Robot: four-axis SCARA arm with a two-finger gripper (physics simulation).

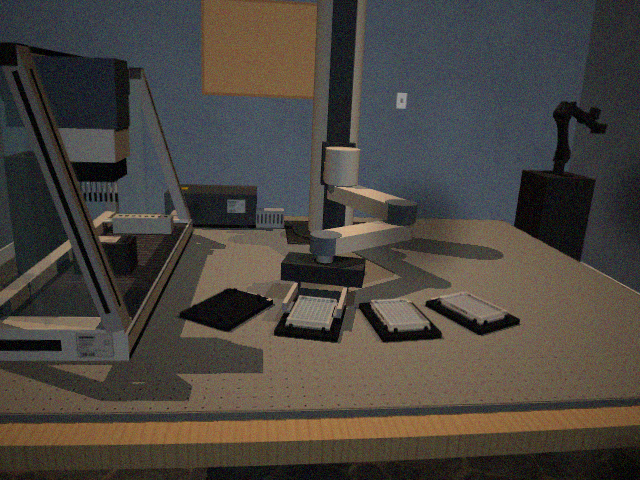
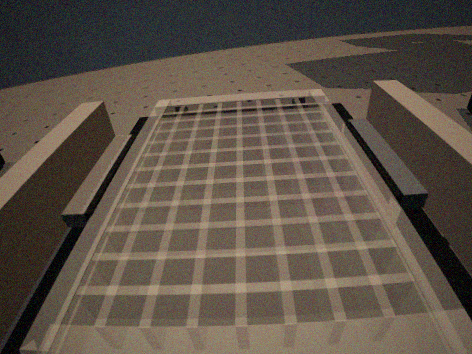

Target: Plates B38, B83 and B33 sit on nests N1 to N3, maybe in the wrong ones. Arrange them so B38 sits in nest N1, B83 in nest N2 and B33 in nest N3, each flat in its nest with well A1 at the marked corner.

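Places are measured from the arm's base along level axes (x ahead, y left, z up), in millimetres.
Where they show: gripper, fingertip midpoint: (image 1: 311, 310) (image 2: 237, 114).
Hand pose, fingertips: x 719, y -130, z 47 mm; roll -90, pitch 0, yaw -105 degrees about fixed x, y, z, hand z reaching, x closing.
Observation:
After its pixels a point has its place.
A clear gridded plate (image 1: 312, 311) @[x 709, y -127, z 40 mm] (image 2: 240, 215) @[x 672, y -118, z 40 mm] lies level between the fingers, in or barely above the second black nest from the left (image 1: 306, 333) @[x 774, y -144, z 25 mm] (image 2: 442, 250) @[x 654, y -172, z 25 mm]. I cannot tell whether it is fully seated. My gripper (image 1: 314, 306) @[x 719, y -130, z 47 mm] (image 2: 237, 114) @[x 719, y -130, z 47 mm] is shut on this plate, one finger along each long side. The leftmost black nest (image 1: 227, 310) @[x 668, y -298, z 25 mm] holds no plate. A second plate (image 1: 400, 314) @[x 717, y 52, z 37 mm] sits in the third nest (image 1: 410, 335) @[x 785, y 55, z 24 mm]. A third plate (image 1: 473, 306) @[x 685, y 220, z 39 mm] sits in the rightmost nest (image 1: 498, 326) @[x 748, y 251, z 22 mm]. Plate codes, nest labels and A1 corner marks are not readable.
A framed machine with glass sides (image 1: 62, 170) @[x 849, y -530, z 333 mm] stands at the left, near the leftmost nest. A dark box (image 1: 219, 206) @[x -35, y -371, z 86 mm] and a small white rack (image 1: 270, 218) @[x -45, y -201, z 45 mm] stand behind. A small black arm (image 1: 562, 134) stands on a dark pedestal (image 1: 553, 211) at the right.

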